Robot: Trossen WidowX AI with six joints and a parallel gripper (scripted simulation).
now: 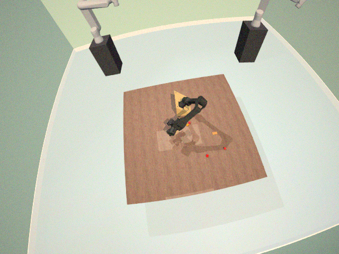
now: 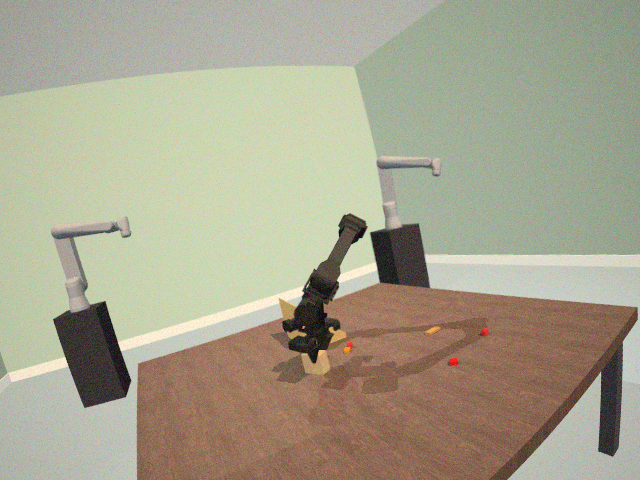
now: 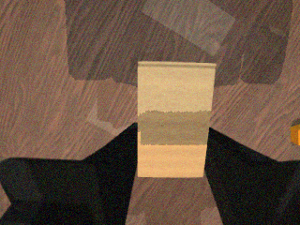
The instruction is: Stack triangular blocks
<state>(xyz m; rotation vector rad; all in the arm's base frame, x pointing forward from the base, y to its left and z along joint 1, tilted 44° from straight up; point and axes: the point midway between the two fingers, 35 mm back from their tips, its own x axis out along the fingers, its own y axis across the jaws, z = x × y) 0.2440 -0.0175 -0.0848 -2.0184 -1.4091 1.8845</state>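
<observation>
Now: gripper tip 10 mm short of the triangular block and 10 mm below it. Also, from my gripper tip: orange cube (70 mm behind, 120 mm to the left, 30 mm below).
</observation>
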